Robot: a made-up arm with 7 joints. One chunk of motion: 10 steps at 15 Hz.
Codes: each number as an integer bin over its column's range. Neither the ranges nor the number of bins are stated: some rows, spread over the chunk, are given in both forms.
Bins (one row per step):
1: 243 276 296 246 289 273 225
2: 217 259 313 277 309 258 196
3: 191 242 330 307 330 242 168
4: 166 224 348 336 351 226 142
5: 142 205 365 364 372 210 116
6: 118 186 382 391 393 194 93
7: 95 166 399 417 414 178 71
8: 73 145 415 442 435 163 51
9: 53 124 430 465 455 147 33
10: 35 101 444 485 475 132 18
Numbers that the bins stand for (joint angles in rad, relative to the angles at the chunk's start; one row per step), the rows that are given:
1: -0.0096 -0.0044 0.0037 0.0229 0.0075 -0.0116 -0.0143
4: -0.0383 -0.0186 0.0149 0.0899 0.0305 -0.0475 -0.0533
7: -0.0647 -0.0345 0.0259 0.1501 0.0539 -0.0841 -0.0867
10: -0.0870 -0.0523 0.0356 0.2007 0.0766 -0.1193 -0.1115
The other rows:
2: -0.0193 -0.0090 0.0074 0.0460 0.0149 -0.0231 -0.0279
3: -0.0290 -0.0137 0.0110 0.0683 0.0227 -0.0353 -0.0411
5: -0.0472 -0.0238 0.0186 0.1107 0.0383 -0.0597 -0.0655
6: -0.0561 -0.0290 0.0222 0.1308 0.0461 -0.0719 -0.0763
8: -0.0729 -0.0403 0.0293 0.1687 0.0617 -0.0956 -0.0960
9: -0.0803 -0.0460 0.0326 0.1858 0.0692 -0.1078 -0.1045

